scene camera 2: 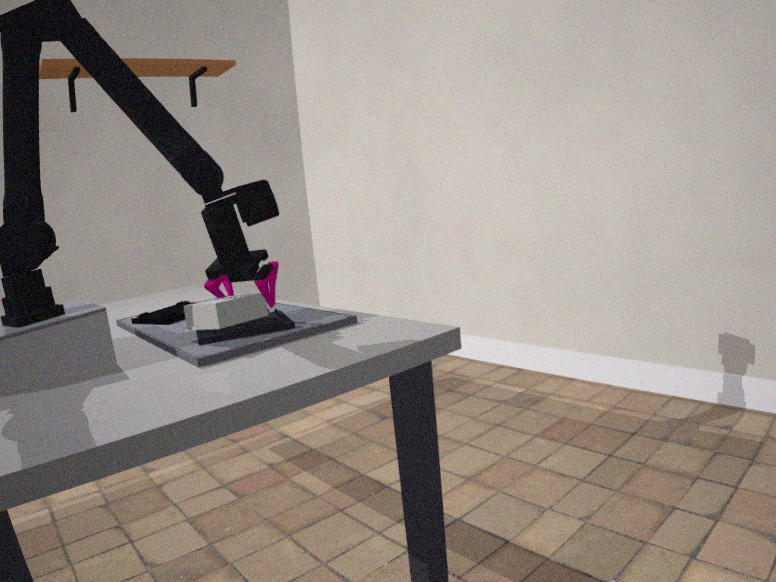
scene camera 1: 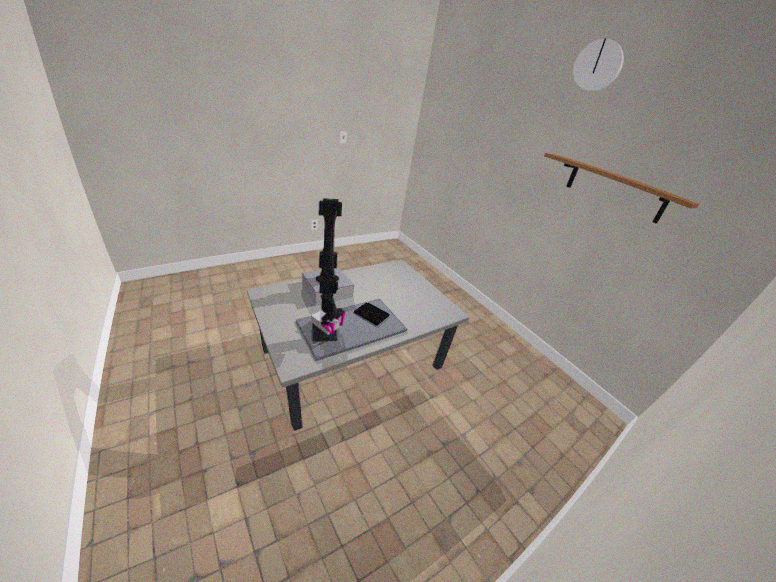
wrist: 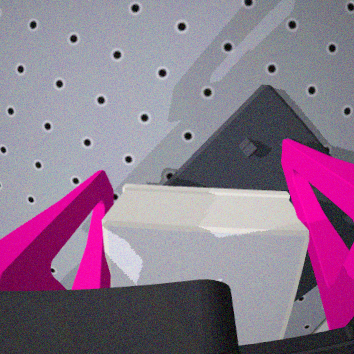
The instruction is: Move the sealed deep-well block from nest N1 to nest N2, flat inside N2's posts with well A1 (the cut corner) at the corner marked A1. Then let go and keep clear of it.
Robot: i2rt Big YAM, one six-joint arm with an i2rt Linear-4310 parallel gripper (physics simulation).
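Where they show: gripper, between the fingertips: (scene camera 1: 336, 329) (wrist: 193, 165); arm's base, origin of its link: (scene camera 2: 33, 319).
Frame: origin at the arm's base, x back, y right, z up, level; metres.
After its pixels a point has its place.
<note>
The pale sealed block (scene camera 1: 319, 321) @[y 0.238, x -0.279, z -0.016 m] (scene camera 2: 235, 311) @[y 0.244, x -0.264, z -0.032 m] (wrist: 200, 260) @[y 0.189, x -0.323, z -0.018 m] is between the magenta fingers of my gripper (scene camera 1: 336, 324) @[y 0.180, x -0.352, z -0.048 m] (scene camera 2: 250, 301) @[y 0.180, x -0.352, z -0.048 m] (wrist: 193, 165) @[y 0.180, x -0.352, z -0.048 m], which is shut on it. The block is low over a dark nest (scene camera 1: 324, 337) @[y 0.255, x -0.350, z -0.062 m] (scene camera 2: 244, 330) @[y 0.267, x -0.261, z -0.062 m] (wrist: 260, 117) @[y 0.208, x -0.378, z -0.062 m]. In the wrist view it is turned well out of line with that nest, whose corner and a small post (wrist: 248, 147) @[y 0.204, x -0.364, z -0.053 m] show beyond it. Whether the block touches the nest is not clear. The other dark nest (scene camera 1: 371, 312) @[y -0.074, x -0.333, z -0.062 m] (scene camera 2: 156, 314) @[y -0.085, x -0.289, z -0.062 m] lies apart on the same board. The nest labels, the A1 mark and the cut corner cannot be made out.
Both nests are on a grey perforated board (scene camera 1: 366, 333) @[y 0.053, x -0.439, z -0.073 m] (scene camera 2: 325, 318) @[y 0.313, x -0.404, z -0.073 m] (wrist: 75, 100) @[y 0.113, x -0.367, z -0.074 m] on the table (scene camera 1: 413, 294) @[y -0.449, x -0.326, z -0.087 m] (scene camera 2: 351, 357) @[y 0.488, x -0.271, z -0.087 m]. The arm stands on a grey box (scene camera 1: 341, 295) @[y -0.023, x -0.117, z -0.056 m] (scene camera 2: 56, 353) @[y 0.116, x 0.006, z -0.045 m] behind the board. A wooden wall shelf (scene camera 1: 620, 178) (scene camera 2: 162, 67) is far off.
</note>
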